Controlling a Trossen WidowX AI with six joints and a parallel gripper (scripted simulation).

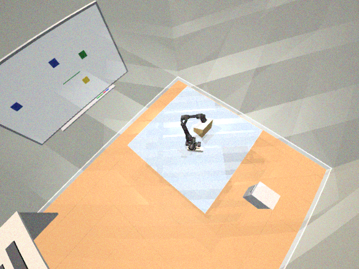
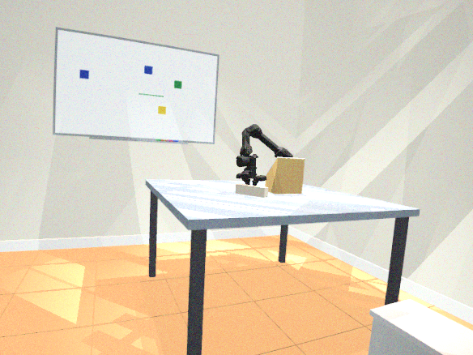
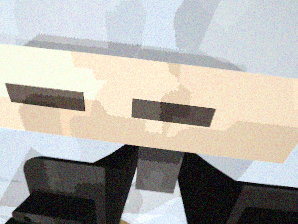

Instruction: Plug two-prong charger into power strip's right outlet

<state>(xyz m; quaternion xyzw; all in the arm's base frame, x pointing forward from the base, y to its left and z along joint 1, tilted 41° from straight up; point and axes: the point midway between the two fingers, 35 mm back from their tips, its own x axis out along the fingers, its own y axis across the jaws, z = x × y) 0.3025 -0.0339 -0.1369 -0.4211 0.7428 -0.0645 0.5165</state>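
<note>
Now: the two-prong charger 1 cm to the left of my gripper tip, 1 cm ahead of it and 1 cm above it.
</note>
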